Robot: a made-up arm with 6 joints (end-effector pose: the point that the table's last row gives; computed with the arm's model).
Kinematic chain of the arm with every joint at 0, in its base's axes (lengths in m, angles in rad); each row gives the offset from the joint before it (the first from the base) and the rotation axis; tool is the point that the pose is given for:
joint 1: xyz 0 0 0.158 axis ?
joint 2: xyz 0 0 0 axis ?
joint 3: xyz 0 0 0.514 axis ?
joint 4: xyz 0 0 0 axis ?
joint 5: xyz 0.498 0 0 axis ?
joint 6: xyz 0 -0.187 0 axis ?
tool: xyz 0 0 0
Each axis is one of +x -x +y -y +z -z.
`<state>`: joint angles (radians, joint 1 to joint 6).
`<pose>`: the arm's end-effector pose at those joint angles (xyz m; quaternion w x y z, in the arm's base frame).
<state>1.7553 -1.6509 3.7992 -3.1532 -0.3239 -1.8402</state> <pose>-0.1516 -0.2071 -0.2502 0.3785 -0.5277 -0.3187 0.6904</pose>
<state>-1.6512 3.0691 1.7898 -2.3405 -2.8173 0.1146</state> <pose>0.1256 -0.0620 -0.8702 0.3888 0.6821 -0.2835 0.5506</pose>
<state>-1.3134 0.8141 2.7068 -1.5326 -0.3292 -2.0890</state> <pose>0.0933 -0.3823 1.0424 0.4512 0.6450 -0.1407 0.6005</pose>
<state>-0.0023 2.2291 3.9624 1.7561 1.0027 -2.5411</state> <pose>0.1447 0.0341 0.3052 0.7252 -0.0902 -0.4475 0.5154</pose>
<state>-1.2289 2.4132 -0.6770 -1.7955 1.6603 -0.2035</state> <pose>-0.0159 0.1690 -0.0691 0.0945 -0.2162 0.5827 -0.7777</pose>
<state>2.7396 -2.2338 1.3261 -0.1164 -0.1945 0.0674</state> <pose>0.8724 -0.1691 -0.3408 0.0439 -0.9706 0.2118 0.1054</pose>
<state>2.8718 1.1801 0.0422 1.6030 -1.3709 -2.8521</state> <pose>-0.8246 0.2218 -0.0199 0.7593 0.0024 0.1120 0.6410</pose>
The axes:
joint 1: +z
joint 2: +y
joint 3: -y
joint 4: -x
joint 5: -y
joint 6: -x

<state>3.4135 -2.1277 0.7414 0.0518 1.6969 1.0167</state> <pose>0.8347 0.4266 0.0110 0.4561 0.6074 0.3850 -0.5242</pose>
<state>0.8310 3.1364 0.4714 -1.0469 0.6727 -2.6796</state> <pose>-0.2775 -0.4428 -0.4406 0.4738 0.5373 -0.1103 -0.6889</pose>
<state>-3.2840 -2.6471 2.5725 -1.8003 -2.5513 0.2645</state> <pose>0.1535 -0.0650 -0.8182 0.6088 0.4856 -0.6268 0.0252</pose>
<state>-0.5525 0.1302 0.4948 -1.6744 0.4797 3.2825</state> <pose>0.5194 -0.2975 0.6715 0.5965 -0.6195 0.2400 -0.4504</pose>
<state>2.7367 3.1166 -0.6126 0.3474 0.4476 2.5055</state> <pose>0.4709 -0.0105 -0.1327 0.9482 0.1427 -0.1234 -0.2556</pose>
